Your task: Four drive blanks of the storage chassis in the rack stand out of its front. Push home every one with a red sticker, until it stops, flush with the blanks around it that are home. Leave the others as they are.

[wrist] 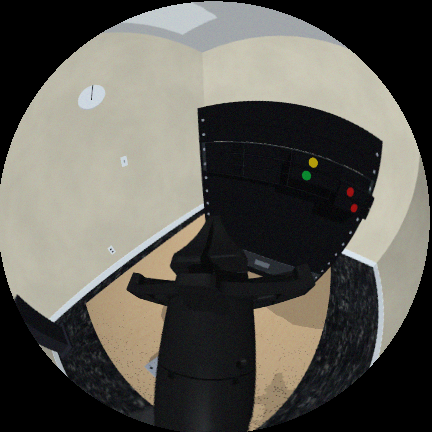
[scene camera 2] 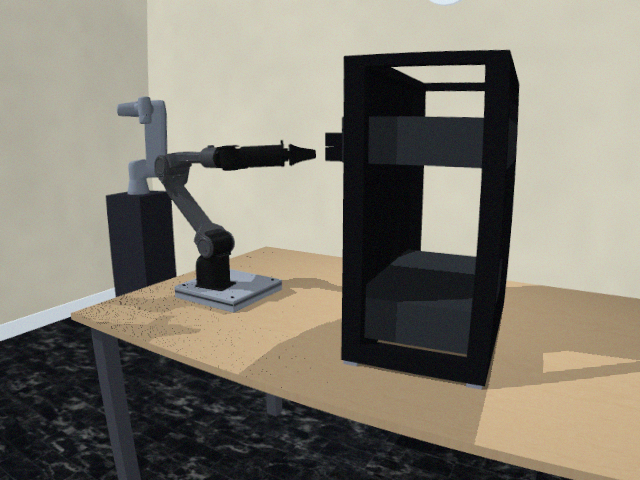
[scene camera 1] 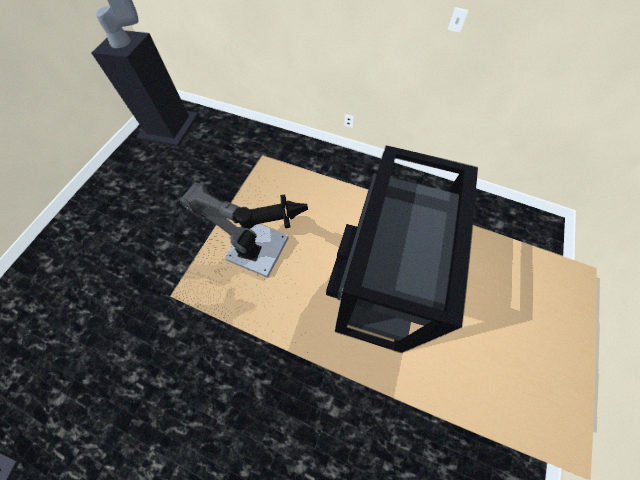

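The storage chassis sits in the upper part of the black rack (scene camera 1: 467, 248) (scene camera 2: 354, 217) (wrist: 260, 120). In the wrist view four stickers show at the right of its front: a blank with a yellow sticker (wrist: 313, 162) above a blank with a green sticker (wrist: 306, 175), and farther right a blank with a red sticker (wrist: 350, 192) above another blank with a red sticker (wrist: 354, 208). The protruding blanks show as dark blocks (scene camera 1: 337, 268) (scene camera 2: 333, 146) at the rack's front. My gripper (scene camera 1: 307, 207) (scene camera 2: 314, 153) (wrist: 215, 221) is shut and empty, pointing at the rack, apart from the blanks.
The rack stands on a wooden table (scene camera 1: 496, 382) (scene camera 2: 423, 408) (wrist: 120, 320). A grey box lies low in the rack. My arm's base plate (scene camera 1: 273, 245) (scene camera 2: 253, 289) is on the table in front of the rack. Another arm stands on a dark pedestal (scene camera 1: 144, 82) (scene camera 2: 139, 237) beyond the table.
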